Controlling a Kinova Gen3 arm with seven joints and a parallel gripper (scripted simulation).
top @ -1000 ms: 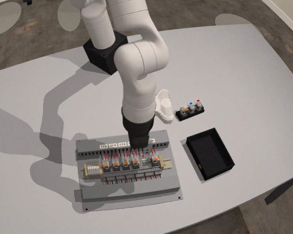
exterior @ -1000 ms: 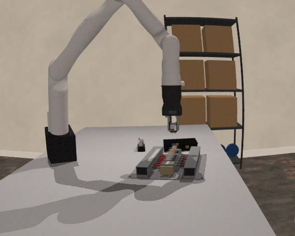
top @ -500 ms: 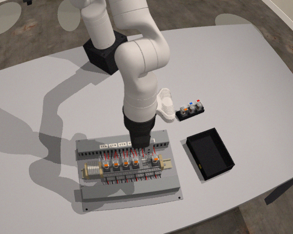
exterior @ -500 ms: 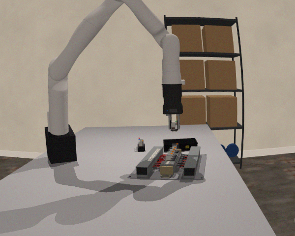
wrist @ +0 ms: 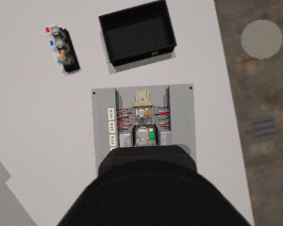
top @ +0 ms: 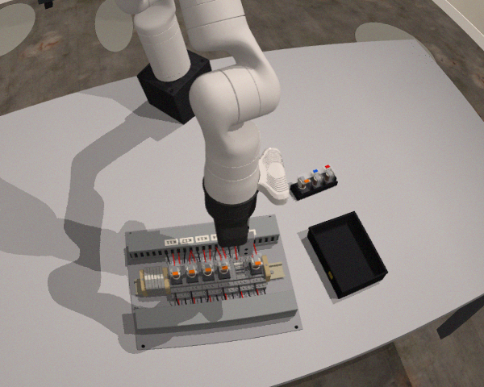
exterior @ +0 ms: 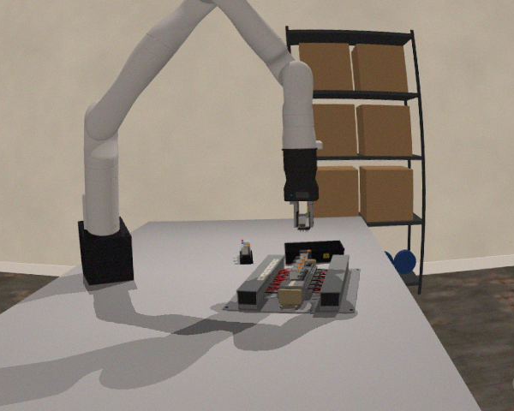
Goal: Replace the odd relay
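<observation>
Now: the black tray 22 cm to the left of my hand, 13 cm below it and 1 cm behind it. Round my hand: spare holder (20 cm to the left, 20 cm behind, 14 cm below); then blue-button relay (20 cm to the left, 20 cm behind, 12 cm below); then green-button relay (1 cm below).
</observation>
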